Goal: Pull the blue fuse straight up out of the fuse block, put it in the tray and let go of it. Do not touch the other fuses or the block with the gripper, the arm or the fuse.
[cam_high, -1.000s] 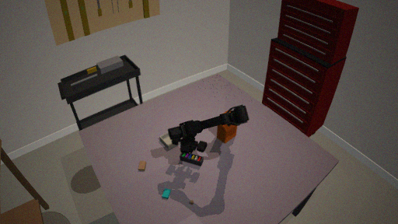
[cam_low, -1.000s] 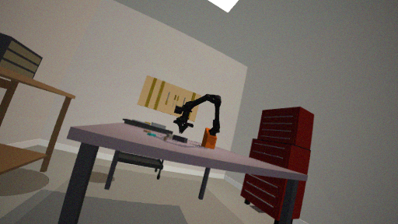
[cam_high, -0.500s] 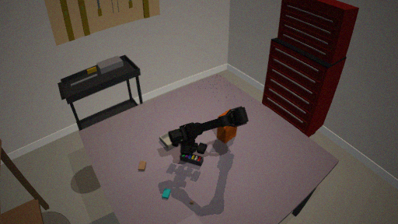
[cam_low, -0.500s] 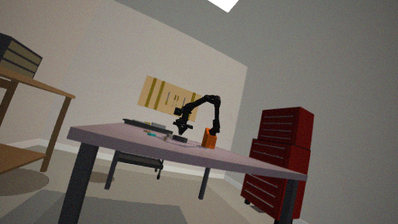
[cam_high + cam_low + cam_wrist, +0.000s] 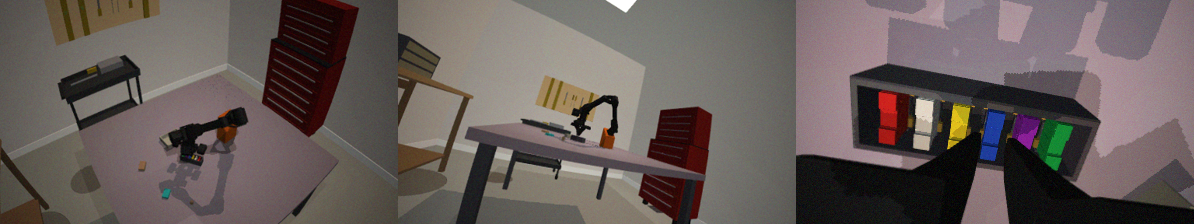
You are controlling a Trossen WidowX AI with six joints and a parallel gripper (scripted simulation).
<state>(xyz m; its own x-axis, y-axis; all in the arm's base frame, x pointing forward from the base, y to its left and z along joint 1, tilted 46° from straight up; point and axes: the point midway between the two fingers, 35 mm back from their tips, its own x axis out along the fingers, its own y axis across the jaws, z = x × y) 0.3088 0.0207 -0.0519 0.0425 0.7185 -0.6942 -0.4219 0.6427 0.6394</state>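
Now: gripper tip 4 cm past the beige tray, 20 cm to the left of it and 4 cm above it. Round my gripper tip: tan block: 24 cm ahead, 15 cm to the right, 4 cm below; then teal block: 26 cm ahead, 9 cm to the left, 4 cm below.
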